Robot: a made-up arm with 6 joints.
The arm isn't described. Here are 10 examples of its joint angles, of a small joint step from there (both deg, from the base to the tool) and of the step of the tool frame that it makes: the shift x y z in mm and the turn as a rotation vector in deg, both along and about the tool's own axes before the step.
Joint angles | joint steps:
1: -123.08 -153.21 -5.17 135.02 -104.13 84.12 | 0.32 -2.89 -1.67 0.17 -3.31 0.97
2: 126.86 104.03 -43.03 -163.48 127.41 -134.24 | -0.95 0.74 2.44 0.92 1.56 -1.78
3: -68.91 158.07 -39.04 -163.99 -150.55 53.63 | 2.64 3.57 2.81 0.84 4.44 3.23
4: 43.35 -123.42 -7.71 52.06 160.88 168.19 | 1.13 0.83 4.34 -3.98 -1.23 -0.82
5: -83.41 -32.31 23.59 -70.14 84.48 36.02 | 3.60 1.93 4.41 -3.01 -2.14 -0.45
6: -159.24 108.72 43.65 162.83 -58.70 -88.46 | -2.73 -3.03 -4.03 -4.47 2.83 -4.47
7: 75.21 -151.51 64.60 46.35 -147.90 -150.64 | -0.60 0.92 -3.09 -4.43 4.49 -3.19
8: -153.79 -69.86 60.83 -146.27 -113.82 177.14 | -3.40 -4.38 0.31 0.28 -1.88 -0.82
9: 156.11 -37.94 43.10 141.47 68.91 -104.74 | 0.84 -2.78 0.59 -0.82 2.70 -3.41
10: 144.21 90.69 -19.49 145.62 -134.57 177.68 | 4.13 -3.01 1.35 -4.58 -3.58 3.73
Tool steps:
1: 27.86 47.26 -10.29 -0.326 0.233 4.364
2: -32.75 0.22 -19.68 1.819 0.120 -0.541
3: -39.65 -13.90 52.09 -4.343 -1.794 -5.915
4: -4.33 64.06 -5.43 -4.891 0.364 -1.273
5: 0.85 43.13 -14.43 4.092 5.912 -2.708
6: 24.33 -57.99 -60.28 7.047 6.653 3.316
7: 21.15 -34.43 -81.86 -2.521 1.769 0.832
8: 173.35 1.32 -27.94 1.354 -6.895 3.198
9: -89.81 24.53 44.70 1.897 -2.164 0.790
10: 48.91 76.36 27.62 -3.104 -7.850 -1.529
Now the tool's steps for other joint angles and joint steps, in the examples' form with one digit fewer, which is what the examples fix.
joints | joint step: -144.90 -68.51 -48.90 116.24 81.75 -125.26 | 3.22 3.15 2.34 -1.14 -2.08 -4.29
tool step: -12.6 -18.1 42.8 4.06 -1.18 2.18
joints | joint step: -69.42 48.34 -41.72 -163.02 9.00 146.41 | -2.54 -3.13 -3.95 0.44 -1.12 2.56
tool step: -32.5 -46.6 -43.0 -0.52 0.01 0.66
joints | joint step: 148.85 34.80 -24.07 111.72 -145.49 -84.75 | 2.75 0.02 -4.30 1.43 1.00 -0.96
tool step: -49.6 -59.9 -56.7 2.10 -5.36 3.45
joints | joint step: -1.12 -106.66 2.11 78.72 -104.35 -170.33 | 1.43 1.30 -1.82 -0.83 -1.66 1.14
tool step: 37.7 -40.2 -46.1 -4.58 -2.42 -1.80
